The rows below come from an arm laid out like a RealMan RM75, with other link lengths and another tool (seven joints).
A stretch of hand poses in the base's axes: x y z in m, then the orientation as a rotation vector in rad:
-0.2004 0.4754 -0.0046 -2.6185 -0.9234 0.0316
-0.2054 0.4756 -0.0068 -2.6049 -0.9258 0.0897
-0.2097 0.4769 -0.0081 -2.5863 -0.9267 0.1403
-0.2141 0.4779 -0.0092 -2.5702 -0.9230 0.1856
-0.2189 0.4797 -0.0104 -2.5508 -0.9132 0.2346
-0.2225 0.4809 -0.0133 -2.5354 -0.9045 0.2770
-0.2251 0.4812 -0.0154 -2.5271 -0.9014 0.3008
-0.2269 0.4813 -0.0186 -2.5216 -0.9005 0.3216
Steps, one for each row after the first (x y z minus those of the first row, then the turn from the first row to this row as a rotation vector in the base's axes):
-0.0050 0.0002 -0.0022 -0.0029 0.0412 0.0121
-0.0093 0.0015 -0.0035 0.0000 0.0792 0.0235
-0.0137 0.0025 -0.0046 0.0026 0.1142 0.0307
-0.0185 0.0043 -0.0058 0.0080 0.1540 0.0351
-0.0221 0.0055 -0.0087 0.0107 0.1881 0.0385
-0.0247 0.0058 -0.0108 0.0112 0.2067 0.0415
-0.0265 0.0059 -0.0140 0.0094 0.2219 0.0449

